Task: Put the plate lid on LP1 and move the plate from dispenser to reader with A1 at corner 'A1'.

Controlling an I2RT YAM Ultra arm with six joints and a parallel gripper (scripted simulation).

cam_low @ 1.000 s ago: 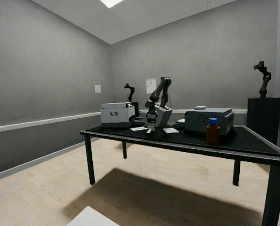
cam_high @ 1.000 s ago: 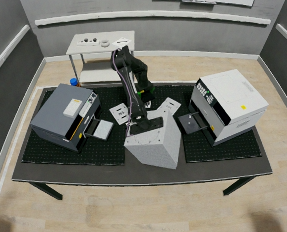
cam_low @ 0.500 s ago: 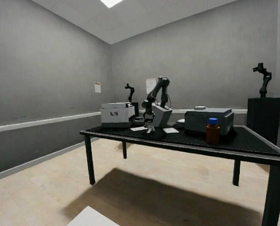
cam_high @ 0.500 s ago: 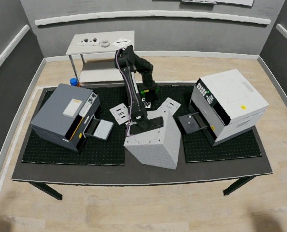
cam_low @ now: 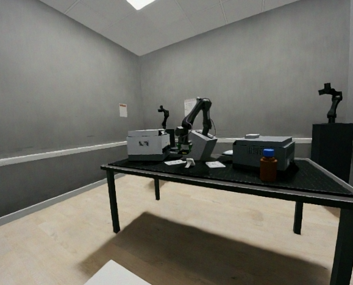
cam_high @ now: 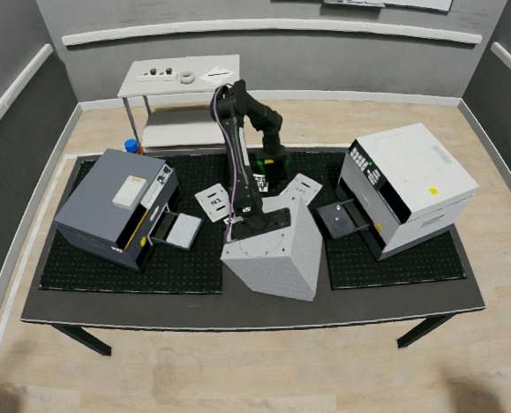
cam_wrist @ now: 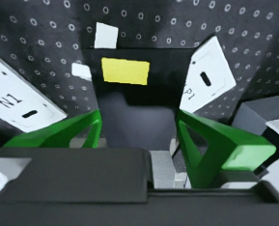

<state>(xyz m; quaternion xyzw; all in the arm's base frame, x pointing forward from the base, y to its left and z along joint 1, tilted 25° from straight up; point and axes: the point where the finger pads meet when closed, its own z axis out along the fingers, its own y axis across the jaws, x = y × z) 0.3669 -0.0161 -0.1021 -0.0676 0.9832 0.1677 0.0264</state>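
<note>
Right now the LP1 pad is 12 cm to the right of my hand, 12 cm below it and 2 cm behind it. Also, from my hand: dark lid: right at my hand; then well plate: 34 cm to the left, 27 cm behind, 4 cm below; then capped brown bottle: 62 cm to the left, 11 cm ahead, 1 cm below.
</note>
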